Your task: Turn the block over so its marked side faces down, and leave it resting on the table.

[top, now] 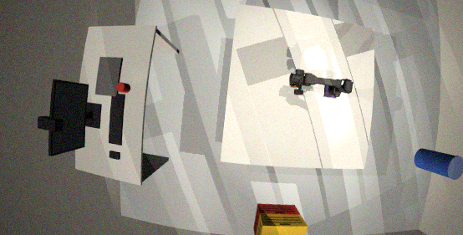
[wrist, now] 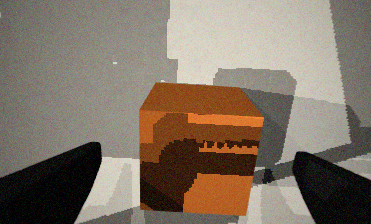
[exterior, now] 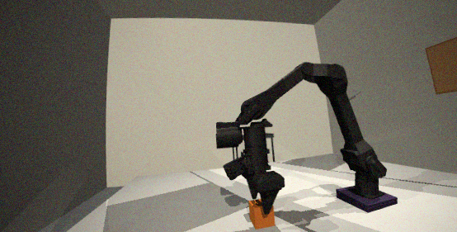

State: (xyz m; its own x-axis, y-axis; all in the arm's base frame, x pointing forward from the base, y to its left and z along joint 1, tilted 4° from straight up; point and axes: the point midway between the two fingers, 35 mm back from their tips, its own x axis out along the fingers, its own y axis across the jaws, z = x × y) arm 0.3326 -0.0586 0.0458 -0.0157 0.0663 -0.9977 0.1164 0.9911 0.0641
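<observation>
Now: the orange block 1 cm behind my gripper tip and 2 cm below it.
</observation>
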